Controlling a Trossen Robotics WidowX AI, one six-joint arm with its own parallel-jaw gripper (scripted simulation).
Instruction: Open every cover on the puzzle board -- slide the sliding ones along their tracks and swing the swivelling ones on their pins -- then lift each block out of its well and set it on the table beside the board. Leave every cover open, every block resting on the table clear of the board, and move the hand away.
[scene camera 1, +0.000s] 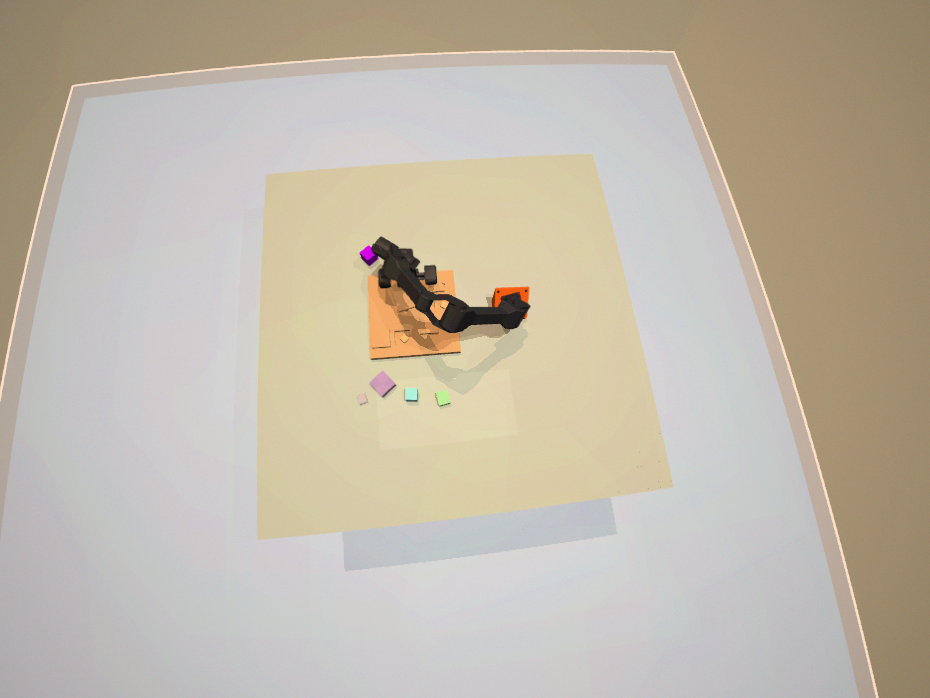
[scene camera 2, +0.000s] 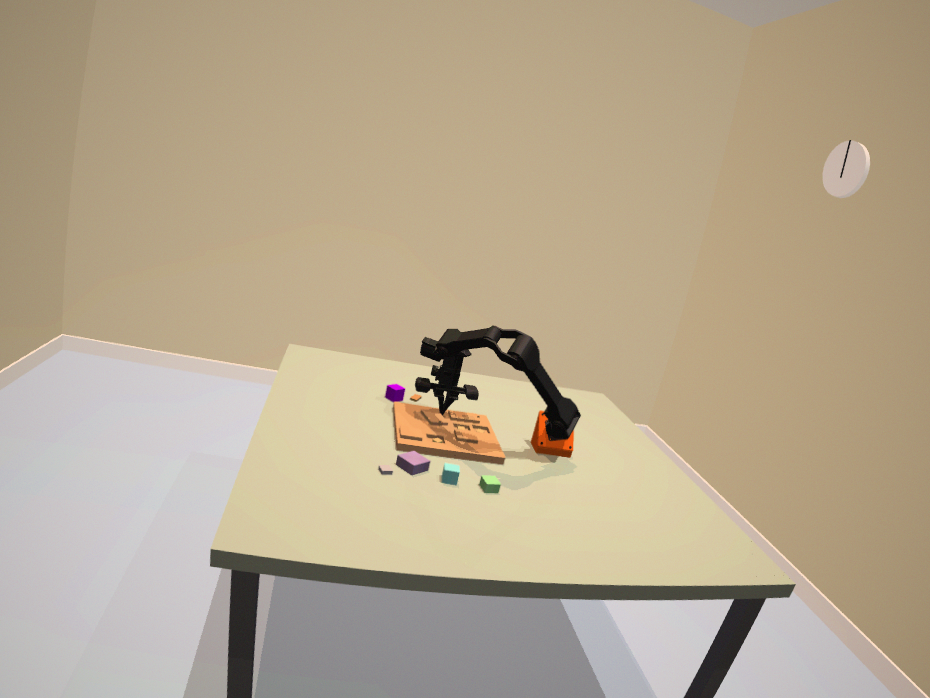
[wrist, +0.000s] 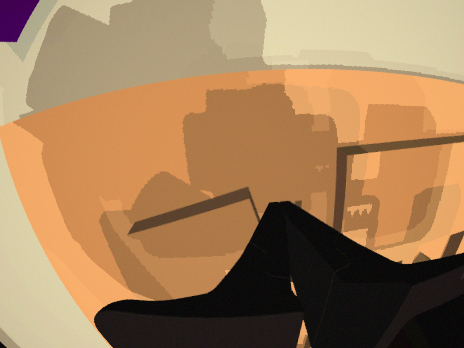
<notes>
In view: the gripper (scene camera 2: 441, 414) and an orange puzzle board (scene camera 1: 383, 313).
The gripper is seen too in the wrist view (wrist: 278, 211). The orange puzzle board also shows in the wrist view (wrist: 85, 171).
</notes>
